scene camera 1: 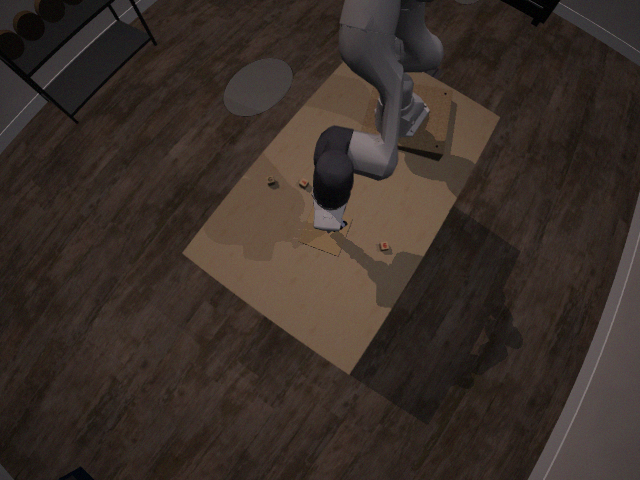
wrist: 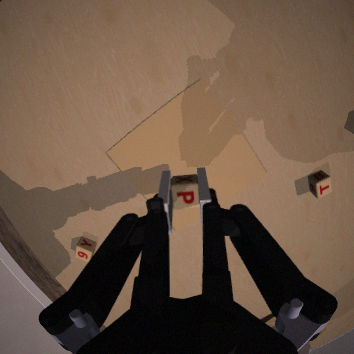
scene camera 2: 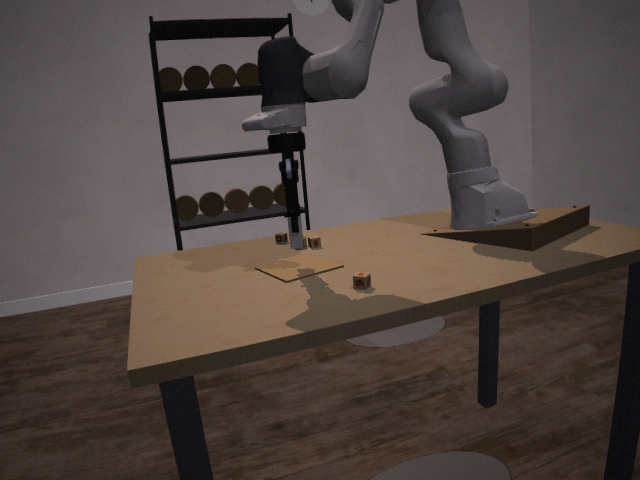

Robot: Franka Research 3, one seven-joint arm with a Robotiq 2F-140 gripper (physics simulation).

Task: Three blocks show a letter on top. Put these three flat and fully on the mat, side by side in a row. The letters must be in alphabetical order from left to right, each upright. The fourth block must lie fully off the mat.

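My gripper [scene camera 2: 296,243] [wrist: 184,181] is shut on a block [wrist: 185,196] with a red P on top and an X on its side, held above the mat [scene camera 1: 323,243] [scene camera 2: 284,273] [wrist: 155,145]. In the wrist view the block appears over the mat's near corner; the P is turned sideways. A block [scene camera 1: 303,182] [scene camera 2: 314,241] [wrist: 320,183] with a T on top stands off the mat. Another block [scene camera 1: 270,180] [scene camera 2: 280,238] has a dark letter on top, too small to read surely. A block [scene camera 1: 384,245] [scene camera 2: 361,280] [wrist: 85,248] with a 9 or 6 on top stands off the mat.
The wooden table [scene camera 1: 289,289] [scene camera 2: 206,310] bears everything. The arm's base stands on a wedge-shaped board [scene camera 1: 439,118] [scene camera 2: 560,227] at the table's far end from the mat. A shelf rack [scene camera 2: 161,129] stands behind the table. The arm's shadows cross the mat and table.
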